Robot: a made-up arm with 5 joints. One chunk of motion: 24 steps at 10 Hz.
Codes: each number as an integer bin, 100 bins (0 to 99) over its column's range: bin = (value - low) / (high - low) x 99, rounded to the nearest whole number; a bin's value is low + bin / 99 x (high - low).
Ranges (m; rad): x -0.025..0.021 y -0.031..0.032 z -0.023..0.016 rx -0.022..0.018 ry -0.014..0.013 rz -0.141..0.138
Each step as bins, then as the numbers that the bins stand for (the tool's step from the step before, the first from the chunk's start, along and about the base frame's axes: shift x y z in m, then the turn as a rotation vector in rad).
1 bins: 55 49 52 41 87 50
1 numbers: 0.00056 0.00018 -0.00252 -0.00543 0.00973 -0.00009
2 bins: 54 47 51 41 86 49
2 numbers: 0.00009 -0.00109 -0.00291 -0.00543 0.00945 -0.00291
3 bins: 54 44 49 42 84 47
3 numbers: 0.00009 -0.00300 -0.00370 -0.00503 0.00891 -0.00855
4 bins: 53 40 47 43 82 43
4 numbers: -0.00037 -0.00555 -0.00448 -0.00463 0.00836 -0.01982
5 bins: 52 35 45 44 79 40
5 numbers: -0.00084 -0.00873 -0.00527 -0.00422 0.00755 -0.02827
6 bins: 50 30 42 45 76 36
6 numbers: -0.00177 -0.01191 -0.00645 -0.00382 0.00673 -0.03955
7 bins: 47 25 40 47 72 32
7 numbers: -0.00316 -0.01509 -0.00724 -0.00301 0.00564 -0.05082
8 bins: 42 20 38 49 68 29
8 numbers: -0.00548 -0.01827 -0.00803 -0.00220 0.00455 -0.05927
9 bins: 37 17 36 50 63 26
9 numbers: -0.00781 -0.02018 -0.00882 -0.00180 0.00318 -0.06773
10 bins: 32 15 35 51 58 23
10 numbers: -0.01013 -0.02145 -0.00921 -0.00139 0.00182 -0.07618
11 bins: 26 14 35 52 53 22
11 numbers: -0.01292 -0.02209 -0.00921 -0.00099 0.00045 -0.07900
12 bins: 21 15 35 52 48 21
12 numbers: -0.01524 -0.02145 -0.00921 -0.00099 -0.00091 -0.08182
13 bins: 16 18 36 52 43 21
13 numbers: -0.01757 -0.01955 -0.00882 -0.00099 -0.00227 -0.08182
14 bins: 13 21 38 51 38 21
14 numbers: -0.01896 -0.01764 -0.00803 -0.00139 -0.00364 -0.08182
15 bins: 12 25 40 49 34 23
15 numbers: -0.01942 -0.01509 -0.00724 -0.00220 -0.00473 -0.07618
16 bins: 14 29 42 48 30 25
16 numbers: -0.01849 -0.01255 -0.00645 -0.00261 -0.00582 -0.07055
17 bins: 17 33 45 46 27 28
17 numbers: -0.01710 -0.01000 -0.00527 -0.00341 -0.00664 -0.06209
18 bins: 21 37 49 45 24 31
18 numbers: -0.01524 -0.00745 -0.00370 -0.00382 -0.00745 -0.05364
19 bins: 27 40 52 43 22 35
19 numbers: -0.01245 -0.00555 -0.00252 -0.00463 -0.00800 -0.04236
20 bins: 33 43 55 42 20 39
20 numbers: -0.00967 -0.00364 -0.00133 -0.00503 -0.00855 -0.03109
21 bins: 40 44 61 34 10 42
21 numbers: -0.00641 -0.00300 0.00103 -0.00826 -0.01127 -0.02264
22 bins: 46 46 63 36 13 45
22 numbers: -0.00363 -0.00173 0.00182 -0.00745 -0.01045 -0.01418
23 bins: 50 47 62 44 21 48
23 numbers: -0.00177 -0.00109 0.00142 -0.00422 -0.00827 -0.00573
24 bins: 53 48 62 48 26 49
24 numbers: -0.00037 -0.00045 0.00142 -0.00261 -0.00691 -0.00291
